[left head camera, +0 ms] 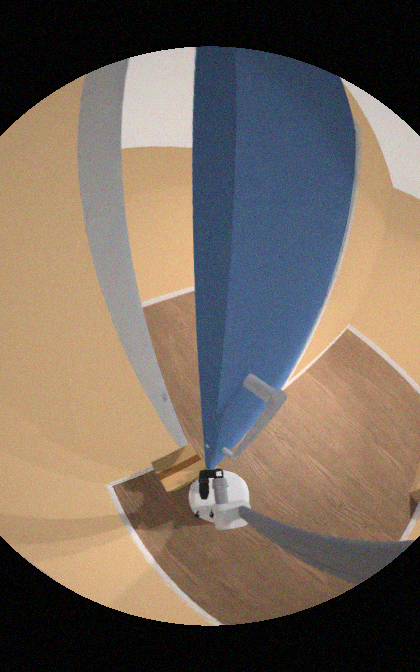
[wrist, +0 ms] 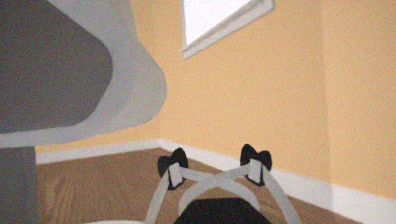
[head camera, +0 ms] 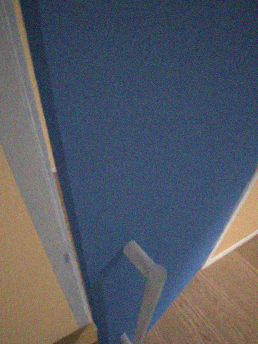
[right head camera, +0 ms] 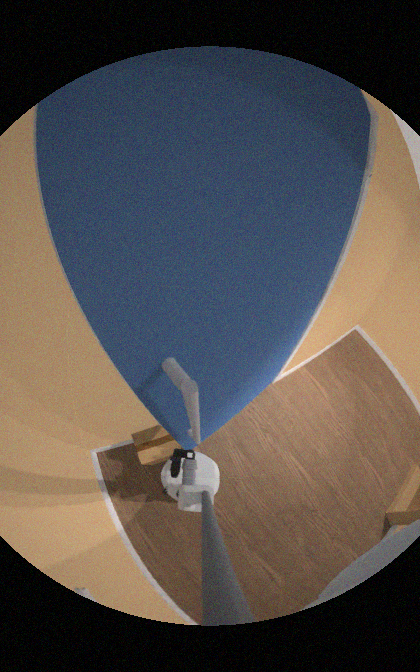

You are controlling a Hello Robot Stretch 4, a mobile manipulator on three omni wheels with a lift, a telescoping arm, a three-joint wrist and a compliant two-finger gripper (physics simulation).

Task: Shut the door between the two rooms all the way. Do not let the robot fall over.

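Frame: origin at the robot's base, x back, y down, z right, level; millimetres.
Seen in the pictures: gripper, fingertip midpoint: (left head camera: 204,518) (wrist: 213,159) (right head camera: 170,496).
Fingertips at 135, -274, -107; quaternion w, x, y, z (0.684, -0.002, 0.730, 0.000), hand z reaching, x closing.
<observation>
Pixels of each thing's middle, then the offset from my fingertips to it, as dx, dy, dz. "spot": a spot on its surface instead.
- blue door, surface spot: (left head camera: 280,200) spot: -385, -1257, +111
- door's grey bar handle, surface spot: (right head camera: 191,400) spot: -331, -986, +161
- wooden box, body centre: (left head camera: 181,468) (right head camera: 159,444) -366, +162, -137
- window, surface spot: (wrist: 215,20) spot: +1015, -579, -134
The blue door (head camera: 150,125) (left head camera: 280,200) (right head camera: 200,225) stands ajar close in front of me. In the left head view a gap lies between its free edge and the grey door frame (head camera: 40,200) (left head camera: 100,175), and the other room's wall and floor show through it. The door's grey bar handle (head camera: 149,307) (left head camera: 263,421) (right head camera: 191,400) is on the side facing me. My gripper (wrist: 213,159) is open and empty in the wrist view, with a wall and floor beyond it; the door does not show there. Its distance to the door is hard to tell.
My white base (left head camera: 235,485) (right head camera: 207,470) stands close to the door's lower edge. A wooden box (left head camera: 177,470) (right head camera: 155,447) lies on the floor at the wall, left of the base. Another wooden piece (right head camera: 407,500) is at the far right. A window (wrist: 215,20) is in the wall.
</observation>
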